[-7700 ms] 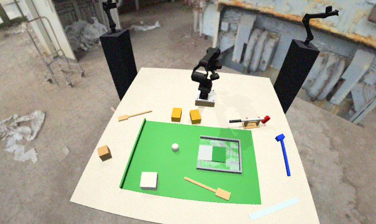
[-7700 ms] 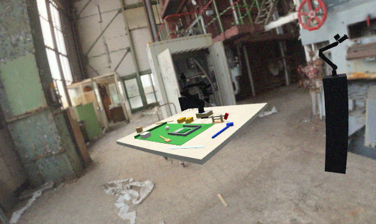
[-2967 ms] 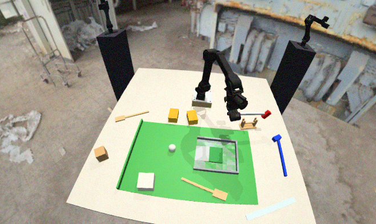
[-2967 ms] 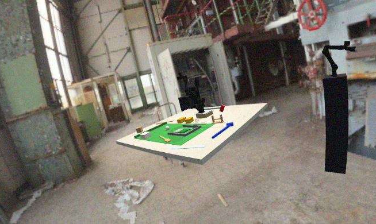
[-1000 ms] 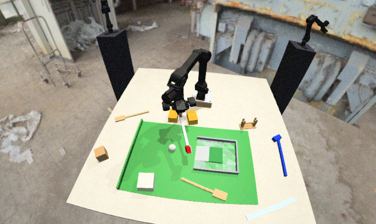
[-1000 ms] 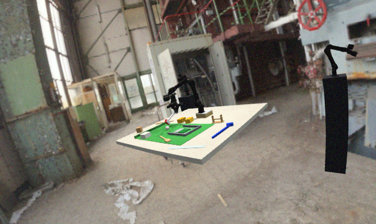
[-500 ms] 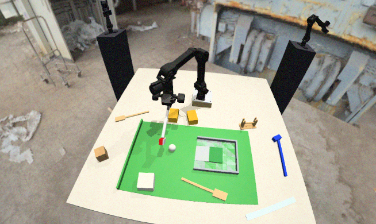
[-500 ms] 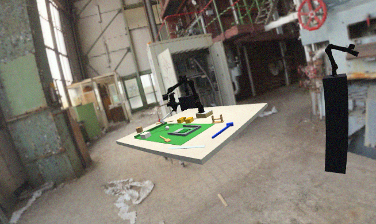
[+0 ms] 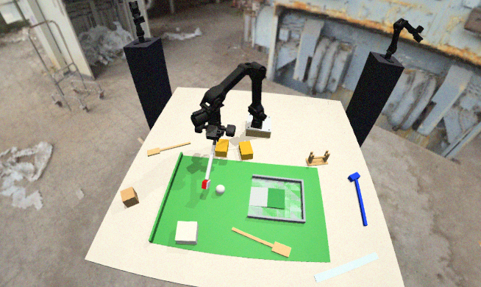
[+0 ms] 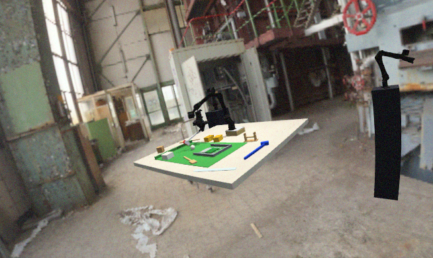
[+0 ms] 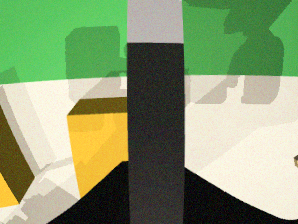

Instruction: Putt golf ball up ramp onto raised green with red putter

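The red putter lies 120 mm ahead of my gripper tip, 10 mm to the left of it and 10 mm below it. Also, from my gripper tip: white block 440 mm ahead, 90 mm below, 10 mm to the right; white golf ball 210 mm ahead, 90 mm below, 70 mm to the left; green mat 250 mm ahead, 190 mm to the left, 110 mm below.
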